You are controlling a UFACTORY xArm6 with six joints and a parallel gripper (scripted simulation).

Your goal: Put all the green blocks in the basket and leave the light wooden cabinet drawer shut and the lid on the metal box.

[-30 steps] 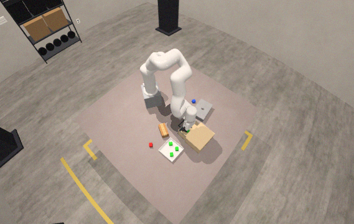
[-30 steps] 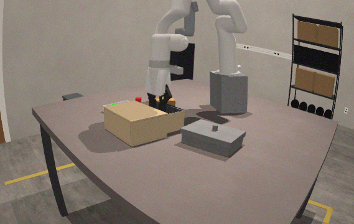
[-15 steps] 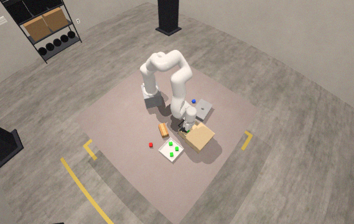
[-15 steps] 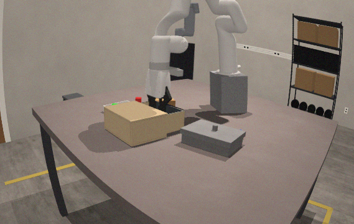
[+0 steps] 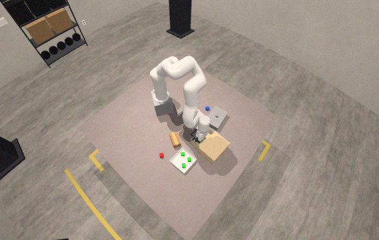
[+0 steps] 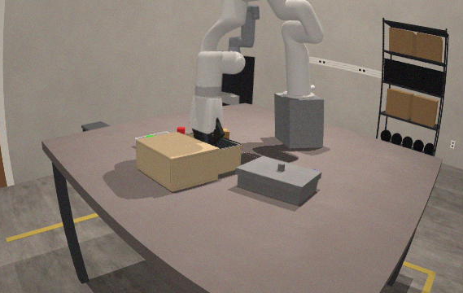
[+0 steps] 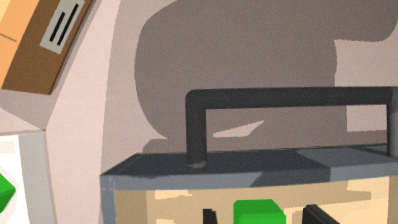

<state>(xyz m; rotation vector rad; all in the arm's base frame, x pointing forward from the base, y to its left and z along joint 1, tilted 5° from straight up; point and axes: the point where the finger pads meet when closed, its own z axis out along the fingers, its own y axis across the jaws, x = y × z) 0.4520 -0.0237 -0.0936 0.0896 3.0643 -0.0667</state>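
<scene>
The white basket lies 1 cm ahead of my hand, 21 cm to the right of it and 4 cm below it. The rest, counted from my hand: metal box (3 cm behind, 25 cm to the left, 3 cm below); light wooden cabinet (7 cm ahead, 1 cm to the left, 1 cm below); grey metal lid (3 cm behind, 25 cm to the left, 1 cm below).
</scene>
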